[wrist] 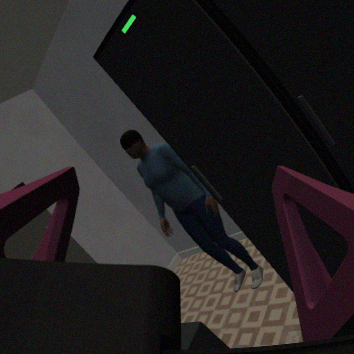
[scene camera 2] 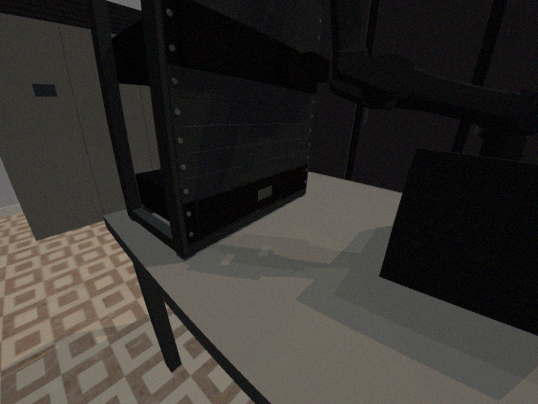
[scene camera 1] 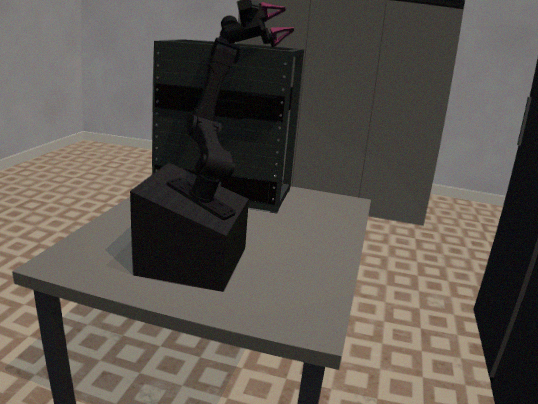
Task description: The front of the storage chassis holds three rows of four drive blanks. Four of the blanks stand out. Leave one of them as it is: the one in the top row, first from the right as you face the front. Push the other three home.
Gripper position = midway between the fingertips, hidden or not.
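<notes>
Scene camera 1 shows the gripper (scene camera 1: 289, 18) together with a rack (scene camera 1: 256, 95). The rack (scene camera 2: 260, 72) appears in scene camera 2 too, while the wrist view also takes in the gripper (wrist: 175, 177).
</notes>
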